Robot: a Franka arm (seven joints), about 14 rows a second.
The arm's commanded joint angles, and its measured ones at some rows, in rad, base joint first. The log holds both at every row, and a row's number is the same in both.
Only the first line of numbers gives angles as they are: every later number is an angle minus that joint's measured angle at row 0.
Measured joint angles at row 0: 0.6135, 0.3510, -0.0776, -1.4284, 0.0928, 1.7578, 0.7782
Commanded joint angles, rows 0 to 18: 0.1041, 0.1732, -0.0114, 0.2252, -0.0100, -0.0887, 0.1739; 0.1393, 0.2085, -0.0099, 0.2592, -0.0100, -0.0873, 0.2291; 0.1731, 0.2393, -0.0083, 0.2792, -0.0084, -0.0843, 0.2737; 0.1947, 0.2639, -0.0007, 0.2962, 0.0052, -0.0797, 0.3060; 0.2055, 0.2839, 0.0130, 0.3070, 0.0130, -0.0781, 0.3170; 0.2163, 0.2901, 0.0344, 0.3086, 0.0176, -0.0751, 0.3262; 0.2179, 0.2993, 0.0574, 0.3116, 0.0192, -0.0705, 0.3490; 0.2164, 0.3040, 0.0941, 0.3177, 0.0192, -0.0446, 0.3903; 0.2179, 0.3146, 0.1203, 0.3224, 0.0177, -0.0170, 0.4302; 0.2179, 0.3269, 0.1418, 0.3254, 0.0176, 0.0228, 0.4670; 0.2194, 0.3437, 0.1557, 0.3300, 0.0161, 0.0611, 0.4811; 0.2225, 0.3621, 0.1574, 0.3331, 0.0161, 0.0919, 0.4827; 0.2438, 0.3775, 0.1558, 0.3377, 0.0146, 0.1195, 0.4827; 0.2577, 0.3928, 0.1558, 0.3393, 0.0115, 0.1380, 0.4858; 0.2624, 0.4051, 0.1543, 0.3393, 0.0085, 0.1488, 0.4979; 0.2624, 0.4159, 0.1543, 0.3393, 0.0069, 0.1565, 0.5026; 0.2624, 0.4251, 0.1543, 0.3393, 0.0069, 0.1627, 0.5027; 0.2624, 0.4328, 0.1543, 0.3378, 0.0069, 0.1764, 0.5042; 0.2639, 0.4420, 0.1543, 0.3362, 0.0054, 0.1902, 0.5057
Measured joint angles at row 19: 0.2580, 0.4076, 0.1585, 0.2886, 0.0073, 0.1784, 0.4767
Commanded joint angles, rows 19 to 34: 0.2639, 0.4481, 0.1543, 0.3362, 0.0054, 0.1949, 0.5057; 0.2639, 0.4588, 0.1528, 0.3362, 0.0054, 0.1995, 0.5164; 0.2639, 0.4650, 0.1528, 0.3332, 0.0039, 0.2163, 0.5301; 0.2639, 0.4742, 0.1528, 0.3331, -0.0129, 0.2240, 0.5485; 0.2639, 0.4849, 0.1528, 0.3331, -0.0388, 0.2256, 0.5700; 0.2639, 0.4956, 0.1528, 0.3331, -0.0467, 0.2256, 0.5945; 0.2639, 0.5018, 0.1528, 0.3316, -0.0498, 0.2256, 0.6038; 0.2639, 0.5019, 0.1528, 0.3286, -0.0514, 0.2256, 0.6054; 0.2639, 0.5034, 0.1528, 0.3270, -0.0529, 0.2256, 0.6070; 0.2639, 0.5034, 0.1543, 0.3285, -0.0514, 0.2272, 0.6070; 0.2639, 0.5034, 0.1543, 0.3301, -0.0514, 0.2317, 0.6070; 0.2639, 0.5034, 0.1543, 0.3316, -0.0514, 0.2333, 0.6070; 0.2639, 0.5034, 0.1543, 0.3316, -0.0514, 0.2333, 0.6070; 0.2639, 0.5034, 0.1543, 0.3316, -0.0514, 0.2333, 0.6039; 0.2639, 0.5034, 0.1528, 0.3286, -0.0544, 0.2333, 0.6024; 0.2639, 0.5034, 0.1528, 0.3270, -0.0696, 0.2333, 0.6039
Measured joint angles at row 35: 0.2577, 0.4902, 0.1536, 0.2981, -0.0293, 0.2357, 0.5693
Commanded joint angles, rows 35 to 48: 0.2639, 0.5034, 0.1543, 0.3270, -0.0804, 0.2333, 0.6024; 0.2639, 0.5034, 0.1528, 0.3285, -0.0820, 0.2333, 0.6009; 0.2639, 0.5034, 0.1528, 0.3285, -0.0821, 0.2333, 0.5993; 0.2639, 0.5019, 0.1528, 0.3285, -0.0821, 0.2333, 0.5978; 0.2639, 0.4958, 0.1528, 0.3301, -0.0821, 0.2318, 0.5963; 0.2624, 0.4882, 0.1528, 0.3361, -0.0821, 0.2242, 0.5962; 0.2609, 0.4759, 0.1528, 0.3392, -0.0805, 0.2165, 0.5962; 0.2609, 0.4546, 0.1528, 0.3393, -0.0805, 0.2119, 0.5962; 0.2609, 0.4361, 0.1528, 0.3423, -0.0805, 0.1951, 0.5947; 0.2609, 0.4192, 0.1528, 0.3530, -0.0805, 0.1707, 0.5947; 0.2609, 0.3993, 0.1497, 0.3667, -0.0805, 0.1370, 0.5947; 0.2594, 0.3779, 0.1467, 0.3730, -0.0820, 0.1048, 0.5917; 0.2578, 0.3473, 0.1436, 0.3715, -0.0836, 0.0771, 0.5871; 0.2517, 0.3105, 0.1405, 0.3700, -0.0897, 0.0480, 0.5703
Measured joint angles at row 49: 0.2561, 0.3854, 0.1474, 0.3798, -0.0587, 0.1105, 0.5696
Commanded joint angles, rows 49 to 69: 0.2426, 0.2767, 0.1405, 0.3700, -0.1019, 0.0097, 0.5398; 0.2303, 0.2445, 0.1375, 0.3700, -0.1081, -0.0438, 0.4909; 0.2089, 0.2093, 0.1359, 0.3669, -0.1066, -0.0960, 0.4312; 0.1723, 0.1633, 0.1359, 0.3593, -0.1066, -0.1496, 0.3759; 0.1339, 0.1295, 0.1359, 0.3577, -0.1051, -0.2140, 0.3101; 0.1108, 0.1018, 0.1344, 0.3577, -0.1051, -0.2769, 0.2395; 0.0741, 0.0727, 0.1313, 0.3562, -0.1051, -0.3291, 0.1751; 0.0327, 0.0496, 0.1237, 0.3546, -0.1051, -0.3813, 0.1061; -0.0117, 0.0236, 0.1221, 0.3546, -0.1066, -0.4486, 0.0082; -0.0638, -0.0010, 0.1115, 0.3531, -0.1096, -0.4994, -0.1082; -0.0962, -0.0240, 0.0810, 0.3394, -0.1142, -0.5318, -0.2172; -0.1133, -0.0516, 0.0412, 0.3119, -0.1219, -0.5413, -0.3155; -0.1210, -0.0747, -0.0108, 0.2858, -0.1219, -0.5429, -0.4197; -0.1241, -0.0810, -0.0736, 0.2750, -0.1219, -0.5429, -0.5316; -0.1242, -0.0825, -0.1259, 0.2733, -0.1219, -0.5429, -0.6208; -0.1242, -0.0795, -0.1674, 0.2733, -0.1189, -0.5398, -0.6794; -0.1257, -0.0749, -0.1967, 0.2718, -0.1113, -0.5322, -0.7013; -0.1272, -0.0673, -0.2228, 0.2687, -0.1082, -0.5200, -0.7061; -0.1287, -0.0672, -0.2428, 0.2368, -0.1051, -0.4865, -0.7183; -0.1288, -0.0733, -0.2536, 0.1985, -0.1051, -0.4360, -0.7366; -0.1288, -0.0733, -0.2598, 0.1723, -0.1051, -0.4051, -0.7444
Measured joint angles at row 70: -0.1454, -0.0558, -0.2389, 0.2498, -0.1003, -0.4761, -0.7097
